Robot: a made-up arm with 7 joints.
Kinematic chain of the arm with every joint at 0, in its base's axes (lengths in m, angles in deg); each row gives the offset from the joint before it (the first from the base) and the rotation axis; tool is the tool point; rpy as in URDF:
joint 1: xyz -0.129 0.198 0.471 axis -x
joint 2: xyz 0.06 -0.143 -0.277 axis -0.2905 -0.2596 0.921
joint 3: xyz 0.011 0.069 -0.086 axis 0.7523 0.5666 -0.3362
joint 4: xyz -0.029 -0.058 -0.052 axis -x
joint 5: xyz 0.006 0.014 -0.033 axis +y
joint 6: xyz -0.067 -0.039 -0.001 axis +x
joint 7: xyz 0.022 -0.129 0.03 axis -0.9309 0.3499 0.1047
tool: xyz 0.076 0.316 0.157 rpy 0 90 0
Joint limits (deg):
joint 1: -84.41..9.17
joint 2: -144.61..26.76
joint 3: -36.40..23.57
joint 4: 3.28..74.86
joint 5: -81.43..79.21
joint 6: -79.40..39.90
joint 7: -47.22..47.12
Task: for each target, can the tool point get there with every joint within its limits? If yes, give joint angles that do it. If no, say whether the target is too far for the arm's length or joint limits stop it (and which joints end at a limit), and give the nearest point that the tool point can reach.
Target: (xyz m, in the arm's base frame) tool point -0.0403 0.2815 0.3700
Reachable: yes | joints -64.85 -20.24 -12.93 25.20 3.33 24.47 -26.32
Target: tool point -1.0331 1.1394 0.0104
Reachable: no: too far | nearest point -0.4041 0.7555 0.1982 | short by 0.760 m
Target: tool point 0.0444 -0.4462 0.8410
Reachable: no: joint limits stop it (at a limit: joint 1, joint 3, joint 4, joint 6, joint 7) | nearest point 0.0036 -0.1852 0.4281 | short by 0.490 m
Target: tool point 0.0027 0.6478 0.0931
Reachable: yes | joints -53.35 -40.46 -17.06 25.53 -10.98 -28.88 25.37
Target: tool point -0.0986 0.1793 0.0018
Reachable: yes | joints -41.29 -114.17 10.51 25.85 31.91 25.44 -20.68
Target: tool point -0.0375 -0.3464 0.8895
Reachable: no: joint limits stop it (at a limit: joint 1, joint 3, joint 4, joint 6, joint 7) | nearest point -0.0371 -0.1385 0.4559 | short by 0.481 m
